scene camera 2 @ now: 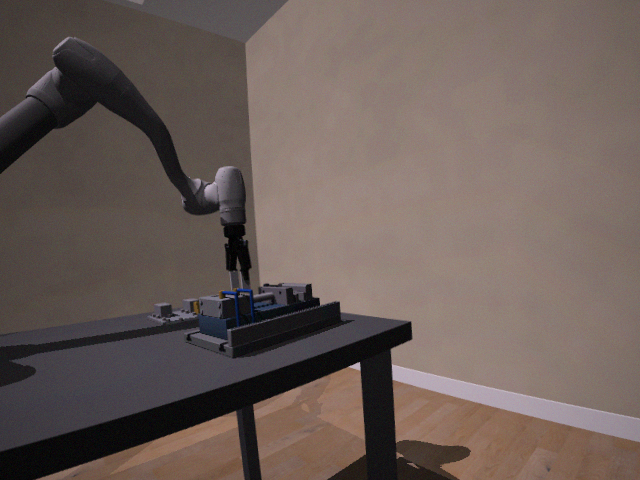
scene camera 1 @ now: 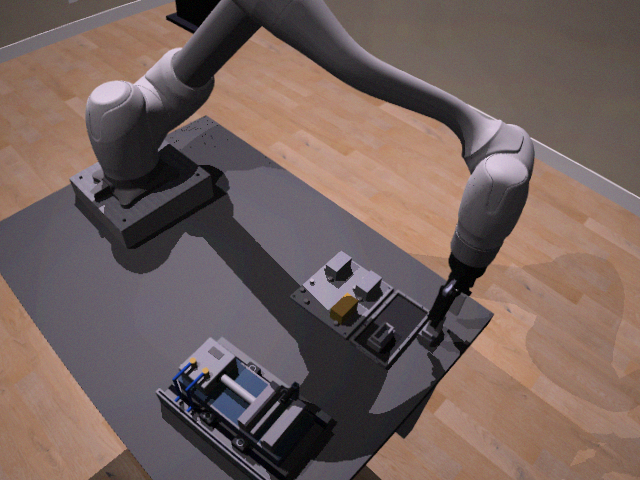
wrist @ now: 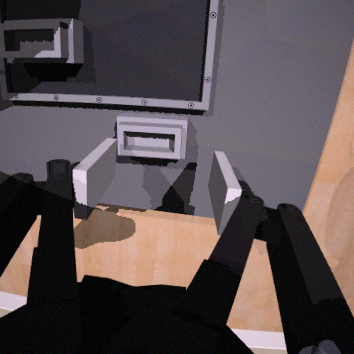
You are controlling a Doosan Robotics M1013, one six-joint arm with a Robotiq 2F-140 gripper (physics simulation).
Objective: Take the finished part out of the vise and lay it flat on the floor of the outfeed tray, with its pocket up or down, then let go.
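Places are measured from the arm's base along level axes (x back, y down, z right), in centimetres.
Where they show: gripper, between the fingertips: (scene camera 1: pixel 442 322) (wrist: pixel 163 162); arm's base, origin of its link: (scene camera 1: pixel 135 176).
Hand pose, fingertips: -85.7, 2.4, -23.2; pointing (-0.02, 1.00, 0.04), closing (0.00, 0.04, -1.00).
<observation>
Things, the pixels of their top centre, and the offset from my fingertips, as dx, dy, dz.
- grey part, centre of its top: (wrist: pixel 148 141) (scene camera 1: pixel 433 325) +1.2, +1.3, +1.5
- grey pocketed part, centre of its top: (wrist: pixel 27 39) (scene camera 1: pixel 382 331) +8.2, +0.7, +11.2
- vise, centre of its top: (scene camera 1: pixel 241 391) (scene camera 2: pixel 262 288) +17.1, -5.2, +43.8
- light plate, centre of its top: (scene camera 1: pixel 342 292) (scene camera 2: pixel 185 314) +23.1, +3.9, +7.5
- ochre block, centre of its top: (scene camera 1: pixel 344 304) +18.9, +0.4, +11.9
A grey part (scene camera 1: pixel 428 335) (wrist: pixel 121 140) with a rectangular pocket facing up lies flat on the table just outside the outfeed tray (scene camera 1: pixel 368 352) (wrist: pixel 122 101), beside its long rim. Another grey pocketed part (scene camera 1: pixel 381 336) (wrist: pixel 76 42) is inside the tray near one end. My gripper (scene camera 1: pixel 438 327) (scene camera 2: pixel 239 283) (wrist: pixel 163 162) is open and empty, low over the outer part; in the wrist view its finger pads stand wider apart than that part. The vise (scene camera 1: pixel 261 406) (scene camera 2: pixel 279 295) stands away from the gripper; no part can be made out between its jaws. Exact fingertip height is unclear.
Beside the tray, a light plate (scene camera 1: pixel 323 292) carries two grey blocks (scene camera 1: pixel 338 266) (scene camera 1: pixel 368 284) and an ochre block (scene camera 1: pixel 343 308). Blue handles or hoses (scene camera 1: pixel 196 381) (scene camera 2: pixel 237 307) rise at the vise's end. The table edge (wrist: pixel 315 185) is near the gripper.
</observation>
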